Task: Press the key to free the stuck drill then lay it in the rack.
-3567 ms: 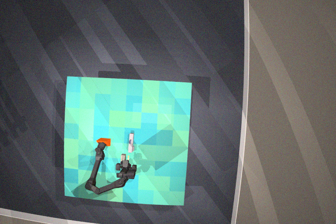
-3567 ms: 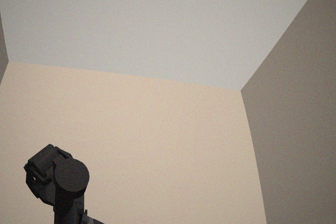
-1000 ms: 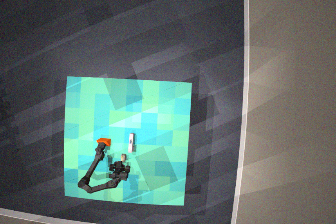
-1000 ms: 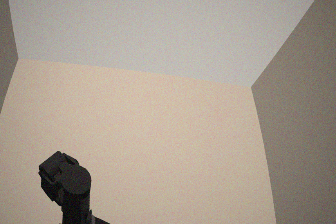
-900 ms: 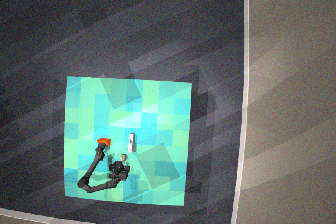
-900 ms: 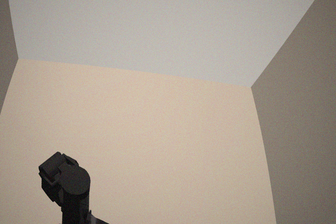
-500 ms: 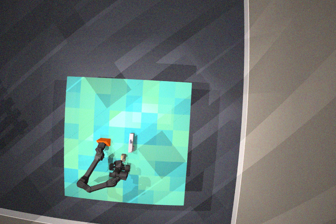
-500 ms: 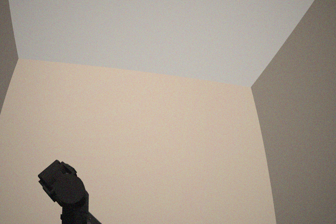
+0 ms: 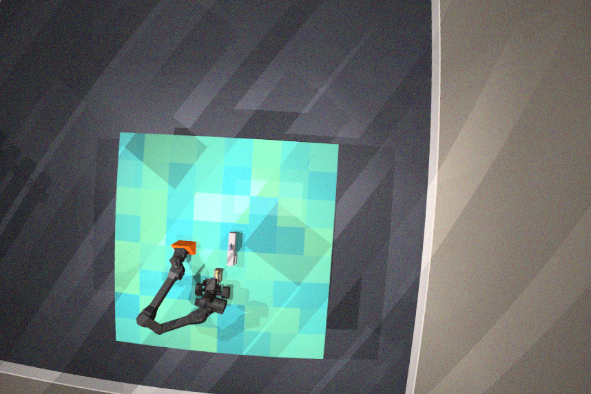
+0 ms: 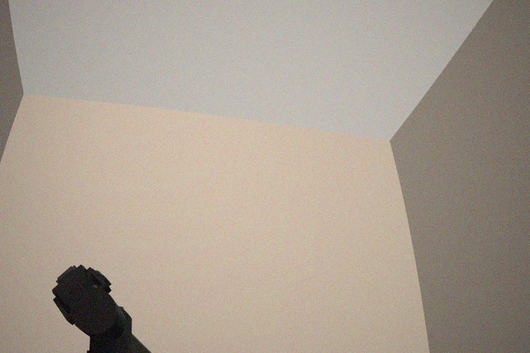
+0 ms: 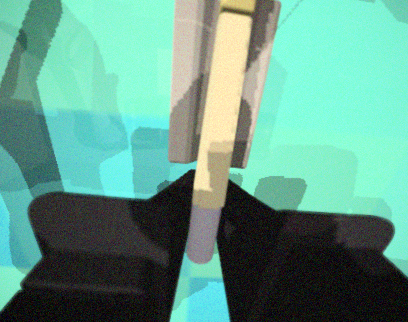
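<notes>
Right now the drill is 4 cm to the left of my gripper tip, 3 cm above it and 1 cm ahead of it.
</notes>
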